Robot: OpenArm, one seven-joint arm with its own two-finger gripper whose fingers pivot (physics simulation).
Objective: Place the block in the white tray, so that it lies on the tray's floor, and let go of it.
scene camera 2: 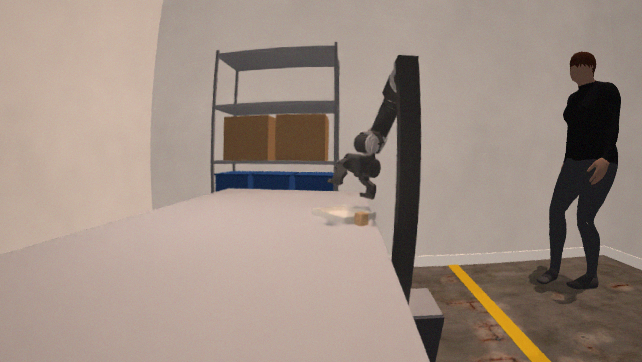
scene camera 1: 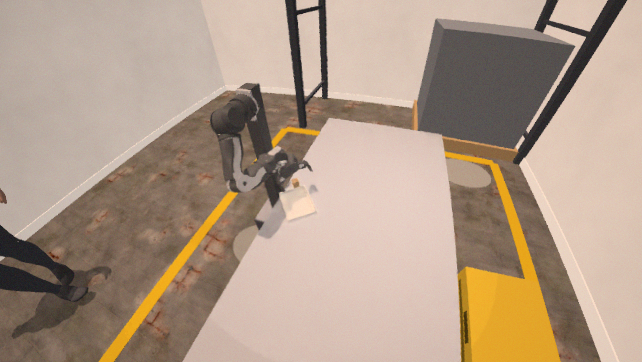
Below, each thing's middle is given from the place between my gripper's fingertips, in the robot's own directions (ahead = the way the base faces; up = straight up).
The white tray [scene camera 1: 297, 203] is 80 mm below my hand, 70 mm to the right of it and 20 mm ahead of it.
